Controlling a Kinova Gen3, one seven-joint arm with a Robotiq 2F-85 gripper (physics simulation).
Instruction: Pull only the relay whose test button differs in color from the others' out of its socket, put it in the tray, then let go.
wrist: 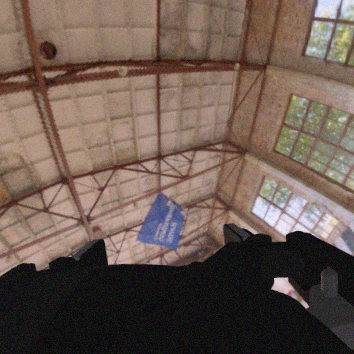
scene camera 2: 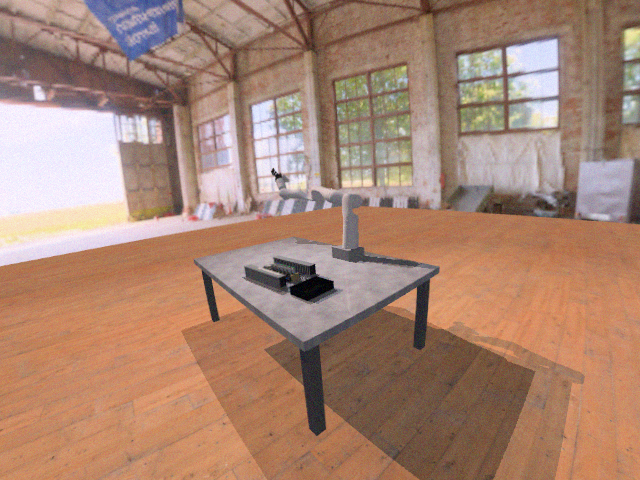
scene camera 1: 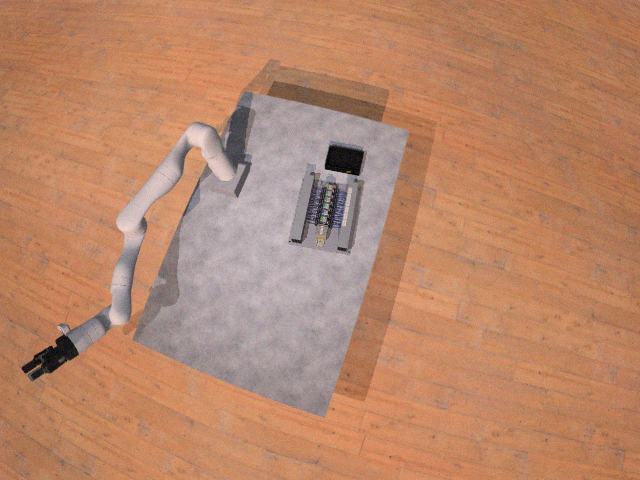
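Where they show: gripper, fingertip midpoint: (wrist: 164,245) (scene camera 2: 276,171) (scene camera 1: 26,374); arm's base at its link origin: (scene camera 2: 349,247) (scene camera 1: 227,172).
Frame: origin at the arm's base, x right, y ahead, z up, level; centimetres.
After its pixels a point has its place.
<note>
A row of small relays (scene camera 1: 326,204) {x 2.3, y 48.1, z 0.8 cm} stands in sockets between two grey ducts, with blue wires on both sides. Green spots and a bluish one show on the row, but the test buttons are too small to tell apart surely. In the scene camera 2 view the relays are mostly hidden by the near duct. The black tray (scene camera 1: 344,158) {x -25.3, y 48.2, z -5.8 cm} (scene camera 2: 311,288) {x -21.0, y 47.3, z -5.7 cm} stands close to one end of the row and looks empty. My gripper (scene camera 1: 29,373) {x 93.7, y -8.7, z 53.5 cm} (scene camera 2: 273,171) {x 93.7, y -8.7, z 53.5 cm} (wrist: 164,245) {x 93.7, y -8.7, z 53.5 cm} is open and empty, raised outside the table's edge, far from relays and tray. Its wrist view looks at the roof.
Two grey slotted ducts (scene camera 1: 303,208) {x 6.7, y 39.3, z 0.2 cm} (scene camera 1: 351,217) {x 4.5, y 59.8, z 0.2 cm} flank the relays on a mounting plate (scene camera 1: 310,244) {x 19.2, y 46.3, z -5.7 cm}. The arm's base block (scene camera 1: 235,186) {x 5.7, y 7.0, z 0.7 cm} (scene camera 2: 347,253) {x -5.1, y 7.5, z -1.3 cm} stands at one long edge of the grey table (scene camera 1: 248,310) {x 54.0, y 30.7, z -6.0 cm} (scene camera 2: 361,294) {x -41.7, y 36.9, z -6.0 cm}.
</note>
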